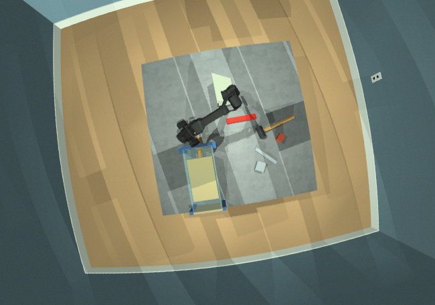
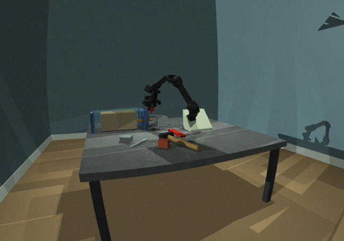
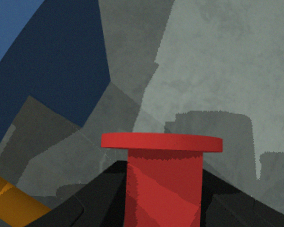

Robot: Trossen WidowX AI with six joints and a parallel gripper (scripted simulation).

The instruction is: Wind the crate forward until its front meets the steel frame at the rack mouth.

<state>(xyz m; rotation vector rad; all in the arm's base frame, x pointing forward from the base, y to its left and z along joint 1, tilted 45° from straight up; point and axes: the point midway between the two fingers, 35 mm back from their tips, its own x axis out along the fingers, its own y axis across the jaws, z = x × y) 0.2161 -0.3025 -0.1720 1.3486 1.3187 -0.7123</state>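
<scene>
My gripper tip is now 4 cm to the right of the winch handle, 3 cm past it and 3 cm above it. The rest, counted from my gripper tip: clear-panelled cubby 32 cm ahead, 3 cm to the left, 2 cm below; then grey winch 10 cm below, 10 cm behind, 7 cm to the left; then red spool-shaped handle grip 1 cm to the left.
</scene>
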